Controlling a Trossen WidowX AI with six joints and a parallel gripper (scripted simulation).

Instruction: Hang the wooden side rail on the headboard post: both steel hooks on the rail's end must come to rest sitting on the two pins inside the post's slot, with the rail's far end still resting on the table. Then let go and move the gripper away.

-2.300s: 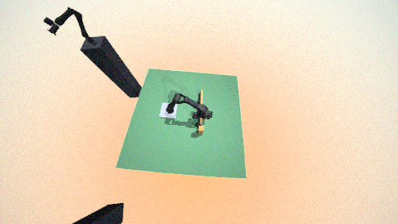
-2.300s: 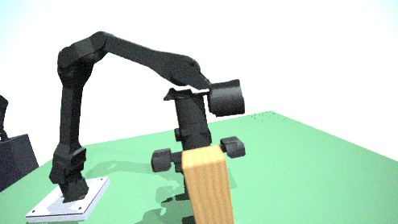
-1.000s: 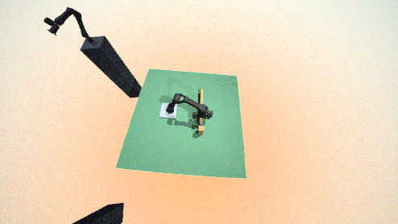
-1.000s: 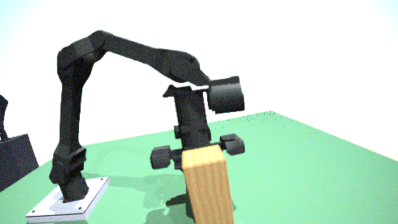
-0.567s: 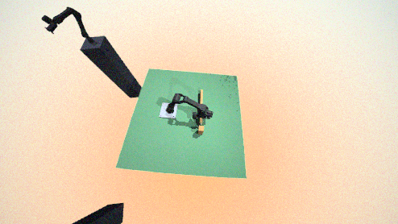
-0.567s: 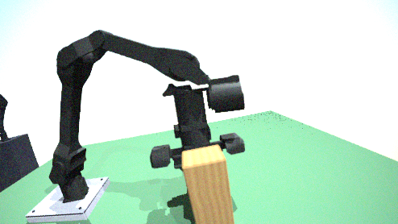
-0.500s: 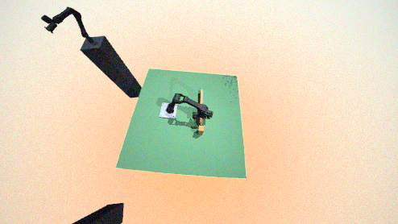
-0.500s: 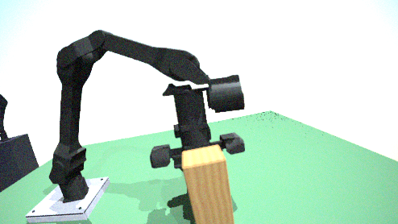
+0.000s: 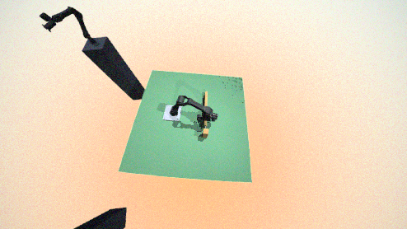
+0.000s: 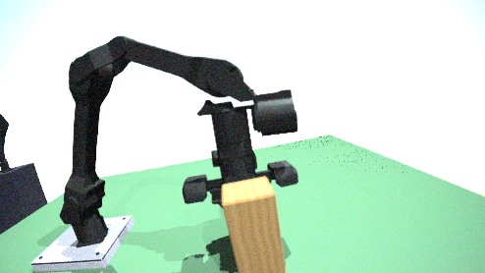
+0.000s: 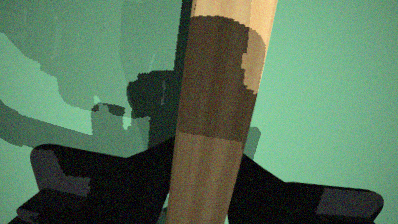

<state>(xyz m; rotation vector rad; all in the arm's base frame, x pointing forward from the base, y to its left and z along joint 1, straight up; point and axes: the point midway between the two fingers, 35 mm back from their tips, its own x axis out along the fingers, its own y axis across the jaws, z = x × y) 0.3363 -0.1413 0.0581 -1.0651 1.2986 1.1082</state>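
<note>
Now: gripper tip 20 mm past the wooden headboard post, 150 mm to the left of it and 40 mm below it.
</note>
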